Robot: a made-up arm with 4 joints. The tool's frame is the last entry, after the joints. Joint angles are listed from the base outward. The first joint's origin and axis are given. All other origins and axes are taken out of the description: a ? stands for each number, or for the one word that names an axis. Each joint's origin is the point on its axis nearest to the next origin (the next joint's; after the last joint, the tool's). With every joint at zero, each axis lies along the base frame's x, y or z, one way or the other. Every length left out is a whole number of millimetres.
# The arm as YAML. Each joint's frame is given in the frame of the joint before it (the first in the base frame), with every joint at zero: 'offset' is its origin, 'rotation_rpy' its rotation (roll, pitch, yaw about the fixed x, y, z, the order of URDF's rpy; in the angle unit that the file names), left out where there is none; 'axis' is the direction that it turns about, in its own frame. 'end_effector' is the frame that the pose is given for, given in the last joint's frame.
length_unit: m
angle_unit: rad
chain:
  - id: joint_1
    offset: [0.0, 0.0, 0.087]
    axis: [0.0, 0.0, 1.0]
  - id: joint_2
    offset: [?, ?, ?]
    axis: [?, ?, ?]
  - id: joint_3
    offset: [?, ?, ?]
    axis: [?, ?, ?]
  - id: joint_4
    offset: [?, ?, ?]
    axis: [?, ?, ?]
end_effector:
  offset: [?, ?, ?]
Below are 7 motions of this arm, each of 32 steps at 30 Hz.
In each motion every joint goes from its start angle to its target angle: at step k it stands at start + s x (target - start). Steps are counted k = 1, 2, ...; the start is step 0. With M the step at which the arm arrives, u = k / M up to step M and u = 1 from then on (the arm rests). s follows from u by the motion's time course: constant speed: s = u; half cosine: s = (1 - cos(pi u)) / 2; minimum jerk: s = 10 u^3 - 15 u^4 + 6 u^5.
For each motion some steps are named. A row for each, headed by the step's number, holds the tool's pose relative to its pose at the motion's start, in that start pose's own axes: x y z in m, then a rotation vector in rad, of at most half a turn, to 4 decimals.
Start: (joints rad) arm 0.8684 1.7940 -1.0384 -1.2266
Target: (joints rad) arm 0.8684 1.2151 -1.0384 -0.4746
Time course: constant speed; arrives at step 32
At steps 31, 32:
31: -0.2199 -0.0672 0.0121 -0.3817 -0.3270 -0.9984
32: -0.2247 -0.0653 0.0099 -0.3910 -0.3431 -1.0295

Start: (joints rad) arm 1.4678 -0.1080 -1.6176 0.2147
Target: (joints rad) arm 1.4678 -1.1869 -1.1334 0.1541
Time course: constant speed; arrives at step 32
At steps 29, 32:
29: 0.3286 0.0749 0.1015 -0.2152 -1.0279 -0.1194
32: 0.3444 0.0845 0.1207 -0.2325 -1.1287 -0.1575

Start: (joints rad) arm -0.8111 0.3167 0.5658 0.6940
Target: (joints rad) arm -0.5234 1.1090 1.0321 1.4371
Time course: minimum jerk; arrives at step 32
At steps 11, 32:
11: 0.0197 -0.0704 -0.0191 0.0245 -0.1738 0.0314
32: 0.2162 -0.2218 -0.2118 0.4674 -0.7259 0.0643

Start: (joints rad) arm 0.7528 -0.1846 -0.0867 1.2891
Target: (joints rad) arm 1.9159 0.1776 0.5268 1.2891
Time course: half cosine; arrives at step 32
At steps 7, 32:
7: 0.0872 -0.0324 0.0263 -0.0279 -0.0642 0.1729
32: 0.6497 0.2457 0.2166 0.1883 -0.5629 1.5081

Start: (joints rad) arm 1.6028 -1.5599 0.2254 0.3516
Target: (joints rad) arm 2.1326 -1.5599 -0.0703 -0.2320
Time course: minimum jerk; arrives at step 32
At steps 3, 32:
3: 0.0019 -0.0006 -0.0012 0.0023 -0.0001 0.0078
32: 0.1929 0.0850 -0.1374 0.3027 -0.0248 1.1094

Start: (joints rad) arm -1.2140 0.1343 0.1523 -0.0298
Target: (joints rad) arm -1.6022 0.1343 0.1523 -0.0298
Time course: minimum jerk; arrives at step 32
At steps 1, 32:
1: 0.0000 0.0000 0.0000 0.0000 0.0000 -0.0001
32: -0.0524 0.0433 0.0064 0.0018 0.0589 -0.3837

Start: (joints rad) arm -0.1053 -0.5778 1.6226 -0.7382
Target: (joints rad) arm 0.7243 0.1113 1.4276 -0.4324
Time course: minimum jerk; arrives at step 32
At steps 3, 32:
3: -0.0032 0.0021 0.0004 -0.0062 -0.0089 -0.0027
32: -0.2501 0.1708 -0.2650 -0.7102 -1.3543 -0.1744

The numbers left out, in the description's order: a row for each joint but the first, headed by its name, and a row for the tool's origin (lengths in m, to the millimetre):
joint_2: xyz 0.113 -0.017 0.0, axis 0.0 0.0 1.0
joint_3: xyz -0.262 0.346 0.0, axis -1.0 0.0 0.0
joint_4: xyz 0.0 -0.107 -0.085, axis 0.0 0.0 -1.0
tool: xyz 0.061 -0.359 0.0

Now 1 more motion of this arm.
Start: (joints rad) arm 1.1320 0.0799 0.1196 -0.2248
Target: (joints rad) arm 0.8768 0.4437 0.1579 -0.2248
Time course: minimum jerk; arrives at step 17
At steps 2, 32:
2: -0.0001 -0.0006 0.0002 -0.0005 -0.0001 0.0015
32: -0.0076 -0.0419 0.0123 -0.0406 -0.0061 0.1076

